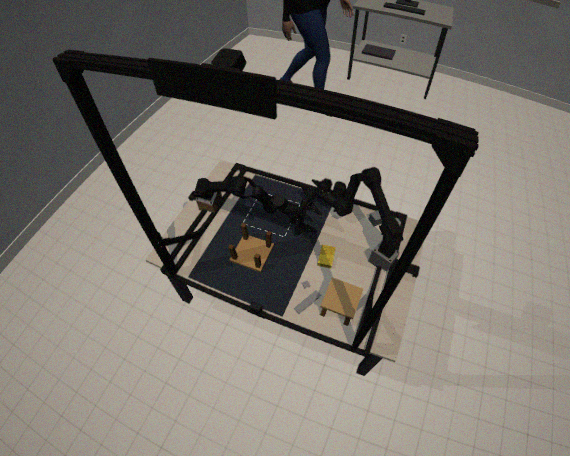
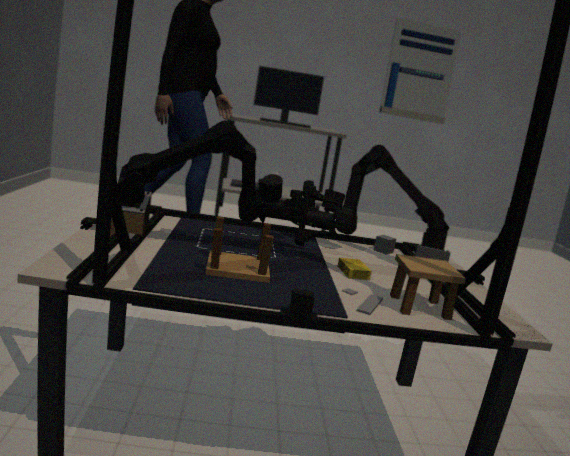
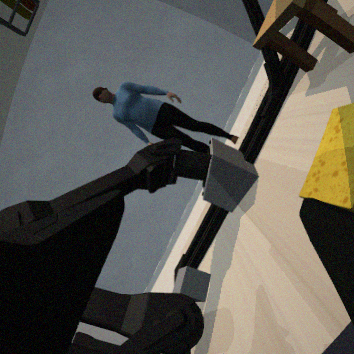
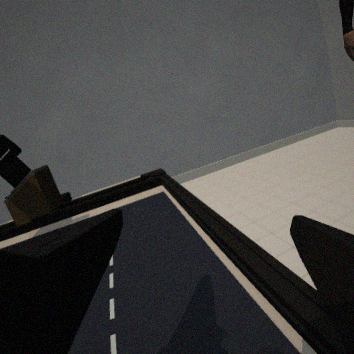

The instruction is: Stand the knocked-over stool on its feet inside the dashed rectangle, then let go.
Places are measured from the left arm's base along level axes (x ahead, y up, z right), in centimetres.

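Pixels of known places: left gripper, fingertip midpoint: (image 1: 319, 223) (image 2: 333, 217) (image 3: 214, 202); right gripper, fingertip midpoint: (image 1: 306, 182) (image 4: 206, 220); left arm's base, origin of the base link: (image 1: 207, 193) (image 2: 130, 199) (image 4: 25, 181); right arm's base, origin of the base link: (image 1: 386, 251) (image 2: 432, 249) (image 3: 206, 166).
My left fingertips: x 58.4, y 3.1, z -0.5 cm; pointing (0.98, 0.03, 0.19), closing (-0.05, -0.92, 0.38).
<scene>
For each thing: its top centre in the pictures, then the offset to it from my left fingertips. Level surfaces: height alone.
- knocked-over stool, middle of its top: (image 2: 244, 226) (image 1: 250, 239) dz +18.3, dx -25.7, dy -1.9 cm
- dark mat, its level: dy -13.2 cm
- second stool, middle of its top: (image 2: 429, 265) (image 1: 342, 297) dz +29.4, dx +20.0, dy -2.5 cm
- yellow sponge, middle of its top: (image 3: 340, 149) (image 2: 355, 263) (image 1: 326, 254) dz +7.6, dx +7.1, dy -10.8 cm
- grey cube, middle of its top: (image 3: 178, 279) (image 2: 386, 237) (image 1: 377, 215) dz -22.1, dx +23.7, dy -8.5 cm
The knocked-over stool (image 1: 251, 251) (image 2: 237, 267) lies upside down on the dark mat (image 1: 238, 280) (image 2: 175, 271) (image 4: 158, 263), seat flat and legs pointing up. It sits just in front of the dashed rectangle (image 1: 265, 232) (image 2: 201, 238) (image 4: 112, 302), mostly outside it. My left gripper (image 1: 301, 219) (image 3: 214, 202) is open and empty. It hangs at the rectangle's right side and faces right along the table. My right gripper (image 1: 318, 185) (image 4: 206, 220) is open and empty. It is low over the mat's back edge, close behind the left gripper.
A second stool (image 1: 342, 298) (image 2: 425, 269) (image 3: 305, 21) stands upright at the front right. A yellow sponge (image 1: 327, 255) (image 2: 354, 268) (image 3: 333, 158), flat grey pieces (image 1: 308, 301) (image 2: 370, 304) and a grey cube (image 2: 384, 244) (image 3: 191, 282) lie on the right half. A black frame (image 1: 116, 163) surrounds the table. A person (image 1: 312, 36) (image 2: 188, 90) walks behind.
</scene>
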